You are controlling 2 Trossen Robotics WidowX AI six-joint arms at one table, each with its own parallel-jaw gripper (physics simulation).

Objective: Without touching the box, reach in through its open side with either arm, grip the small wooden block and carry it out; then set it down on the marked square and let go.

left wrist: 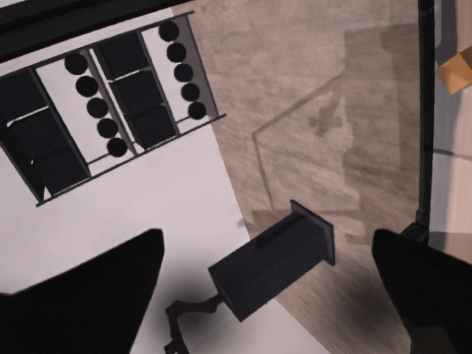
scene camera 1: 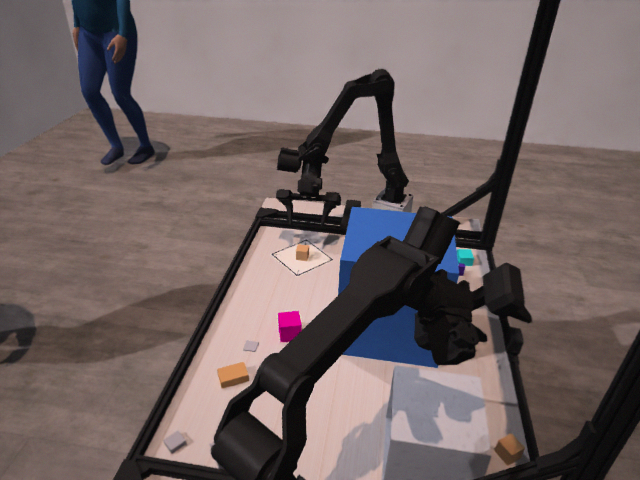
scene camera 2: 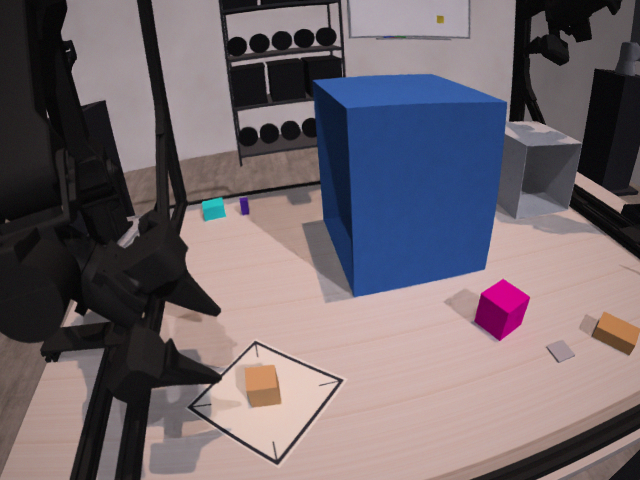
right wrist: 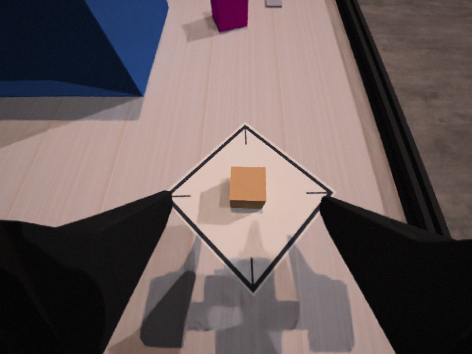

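The small wooden block (scene camera 1: 302, 252) (scene camera 2: 262, 385) (right wrist: 248, 185) rests flat inside the marked square (scene camera 1: 284, 264) (scene camera 2: 310, 421) (right wrist: 288, 159), near its middle. My right gripper (scene camera 1: 307, 223) (scene camera 2: 220, 345) (right wrist: 247, 200) is open and empty, a little above and back from the block, with its fingers apart from it. The blue box (scene camera 1: 382, 227) (scene camera 2: 413, 180) (right wrist: 135, 40) stands upright beside the square; the right wrist view shows part of its dark open side. My left gripper (scene camera 1: 506, 329) (left wrist: 268, 240) is open and empty, raised in the air beyond the blue box.
A grey open box (scene camera 1: 439, 408) (scene camera 2: 511, 175) stands near the blue one. A magenta cube (scene camera 1: 289, 325) (scene camera 2: 501, 310) (right wrist: 230, 15), an orange brick (scene camera 1: 233, 374) (scene camera 2: 616, 332), a thin grey tile (scene camera 1: 251, 345) (scene camera 2: 560, 350) and a cyan block (scene camera 1: 465, 256) (scene camera 2: 213, 209) lie about.
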